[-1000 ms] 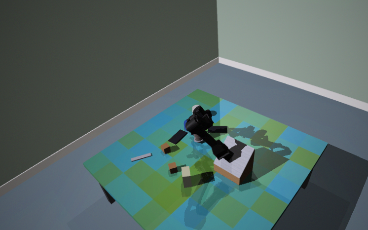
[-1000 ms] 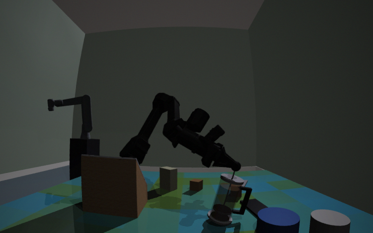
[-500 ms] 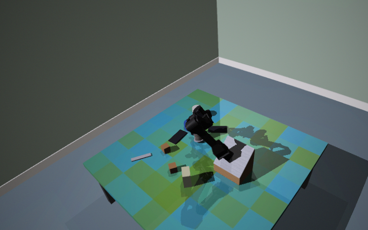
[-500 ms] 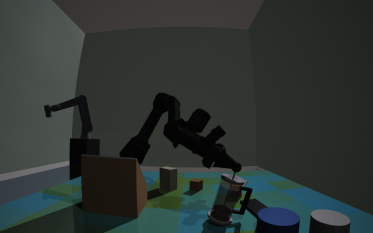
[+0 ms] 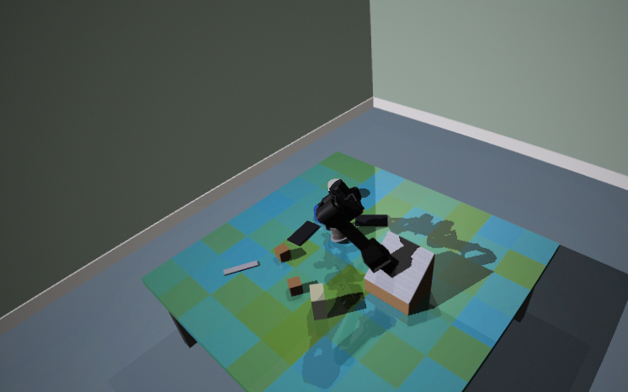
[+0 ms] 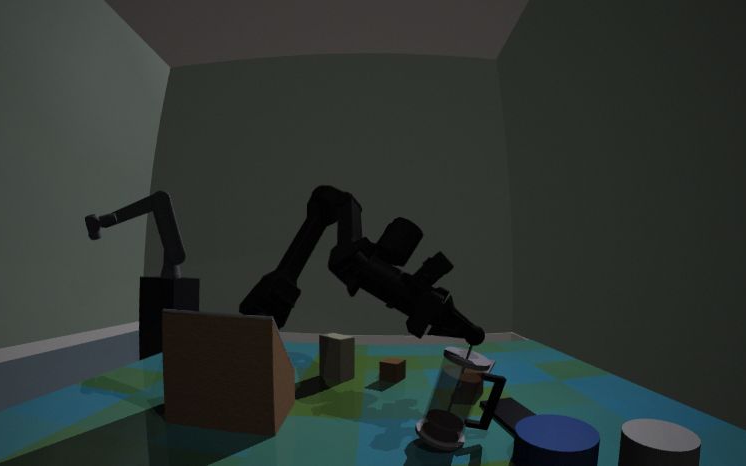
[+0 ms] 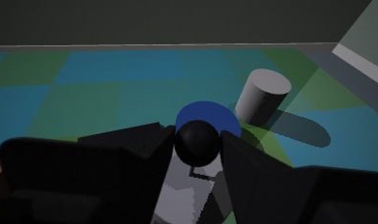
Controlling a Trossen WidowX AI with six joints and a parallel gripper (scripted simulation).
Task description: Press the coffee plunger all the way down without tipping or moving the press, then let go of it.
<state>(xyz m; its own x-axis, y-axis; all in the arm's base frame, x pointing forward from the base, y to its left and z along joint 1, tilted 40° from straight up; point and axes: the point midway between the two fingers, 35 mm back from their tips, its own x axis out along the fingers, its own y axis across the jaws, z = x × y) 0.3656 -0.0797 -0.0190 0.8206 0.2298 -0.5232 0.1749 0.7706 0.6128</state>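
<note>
Right now the glass coffee press is 9 cm below my gripper tip, 1 cm to the left of it and 1 cm behind it. From my gripper tip the other things lie so: pale block 34 cm to the left, 29 cm behind, 13 cm below; then blue cylinder 16 cm below, 11 cm ahead, 5 cm to the right.
</note>
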